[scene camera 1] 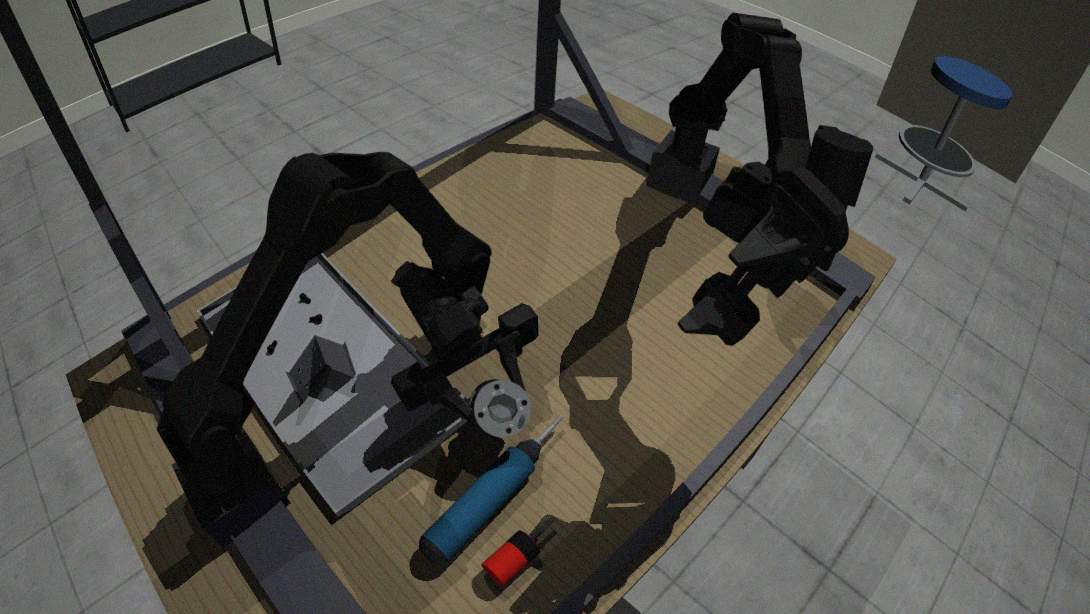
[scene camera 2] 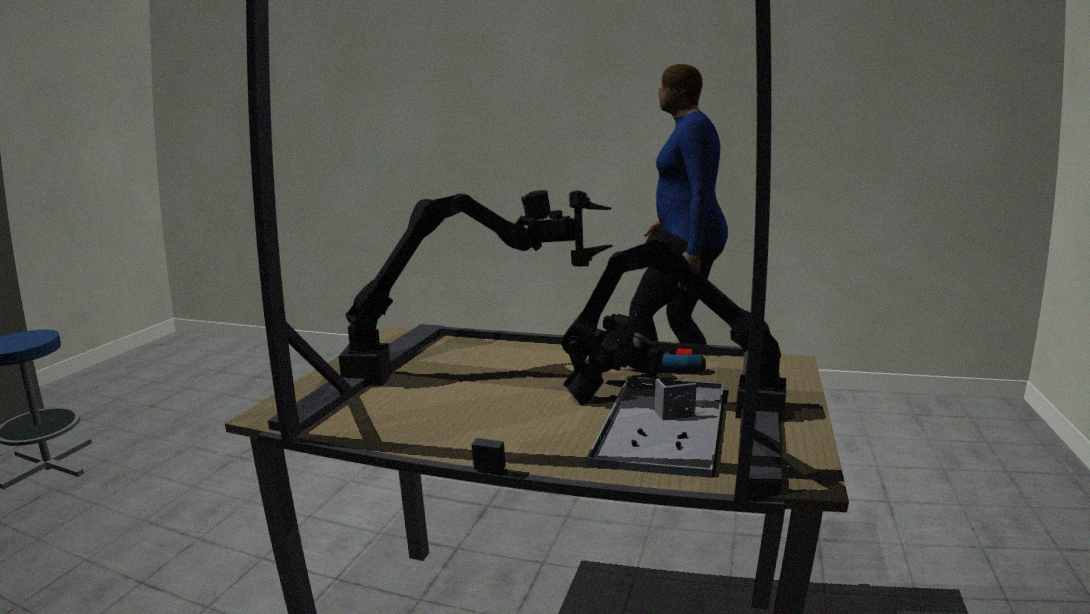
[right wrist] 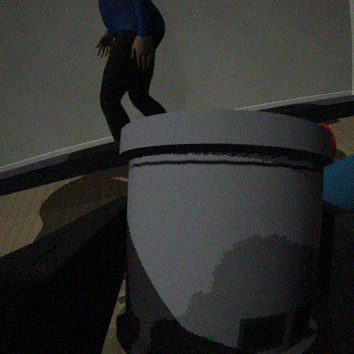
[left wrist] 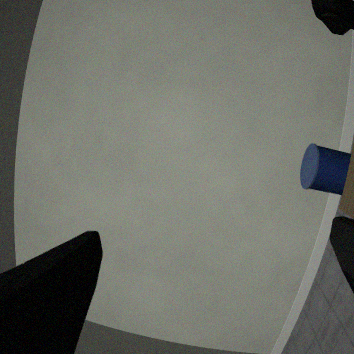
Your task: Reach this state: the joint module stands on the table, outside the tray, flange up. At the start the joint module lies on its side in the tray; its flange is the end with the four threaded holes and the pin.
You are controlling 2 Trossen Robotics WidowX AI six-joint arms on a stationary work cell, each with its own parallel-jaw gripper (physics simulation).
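Frame: origin at the left arm's base, x right, y ahead, z up, level; metres.
Seen in the pictures: left gripper, fingertip midpoint: (scene camera 1: 705, 296) (scene camera 2: 611, 226) (left wrist: 220, 238); right gripper, fingertip midpoint: (scene camera 1: 504, 414) (scene camera 2: 634, 346) (right wrist: 220, 209); left arm's base, link origin: (scene camera 1: 687, 150) (scene camera 2: 364, 349); right arm's base, link origin: (scene camera 1: 221, 473) (scene camera 2: 762, 384).
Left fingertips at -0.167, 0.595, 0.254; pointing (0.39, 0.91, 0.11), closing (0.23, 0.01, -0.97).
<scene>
Pixels of each thing's top centre, then the offset from my left fingertips to it, as dx, dy, dz. "spot": a spot on its surface instead.
- grey joint module, top centre: (right wrist: 205, 81) (scene camera 1: 498, 385) +0.173, +0.034, -0.209
- tray, top centre: (scene camera 1: 318, 355) (scene camera 2: 664, 416) +0.447, +0.067, -0.310
- blue screwdriver-like tool, surface spot: (right wrist: 340, 185) (scene camera 1: 472, 489) spot: +0.153, +0.124, -0.289
- black tool, top centre: (scene camera 1: 523, 541) (scene camera 2: 672, 348) +0.073, +0.148, -0.292
- grey bracket, top centre: (scene camera 1: 313, 355) (scene camera 2: 676, 382) +0.409, +0.096, -0.252
The grey joint module (scene camera 1: 501, 408) (right wrist: 225, 200) is in my right gripper (scene camera 1: 494, 396) (right wrist: 220, 209), which is shut on its body. Its round flange with holes faces up, roughly upright, tilt hard to judge. It is outside the tray (scene camera 1: 381, 485) (scene camera 2: 653, 466), just beyond its near right corner in scene camera 1. The module's lower end is hidden, so I cannot tell whether it touches the table. In scene camera 2 the arm hides the module. My left gripper (scene camera 1: 707, 291) (scene camera 2: 610, 227) (left wrist: 220, 238) is open and empty, high above the table.
A blue screwdriver-like tool (scene camera 1: 480, 503) (scene camera 2: 682, 362) (right wrist: 340, 185) lies close beside the module. A red and black tool (scene camera 1: 509, 562) (scene camera 2: 684, 351) lies past it. The tray holds a grey bracket (scene camera 1: 324, 369) (scene camera 2: 675, 400) and several small black screws. A person (scene camera 2: 690, 175) stands behind the table.
</scene>
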